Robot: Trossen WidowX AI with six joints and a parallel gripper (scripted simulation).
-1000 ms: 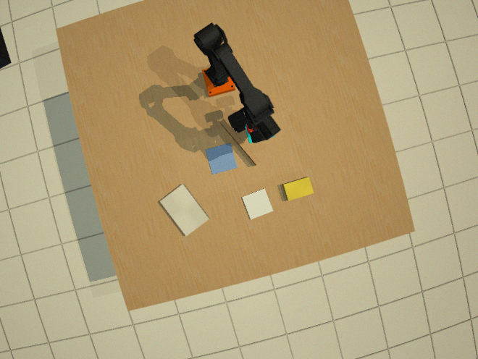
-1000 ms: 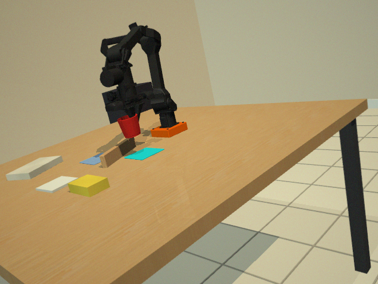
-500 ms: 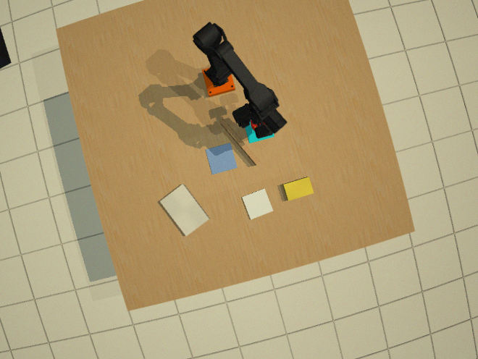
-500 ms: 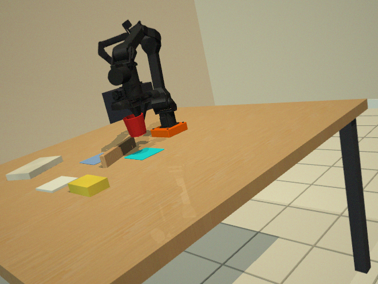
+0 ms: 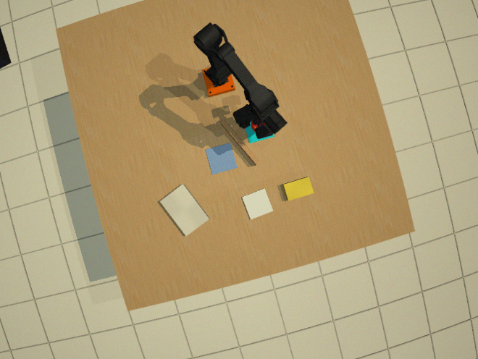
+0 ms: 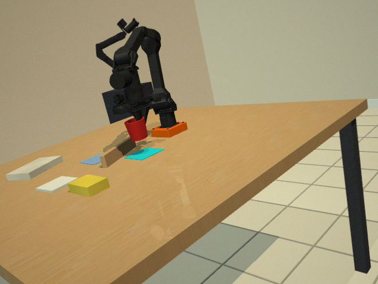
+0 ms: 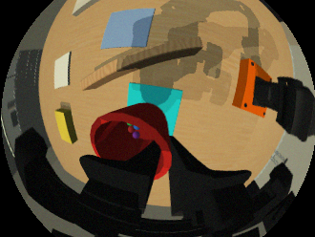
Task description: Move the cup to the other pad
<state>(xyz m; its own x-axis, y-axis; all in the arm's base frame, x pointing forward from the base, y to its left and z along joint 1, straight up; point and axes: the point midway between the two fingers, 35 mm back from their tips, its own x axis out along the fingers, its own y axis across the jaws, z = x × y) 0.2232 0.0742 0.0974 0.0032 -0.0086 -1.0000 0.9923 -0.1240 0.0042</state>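
Now: gripper tip 10 cm to the left of the wooden bar, 8 cm above it and 6 cm short of it. Also, from my gripper tip: red cup 3 cm ahead; then blue pad 19 cm to the right, 10 cm below, 9 cm ahead; then yellow block 33 cm ahead, 8 cm below, 5 cm to the left.
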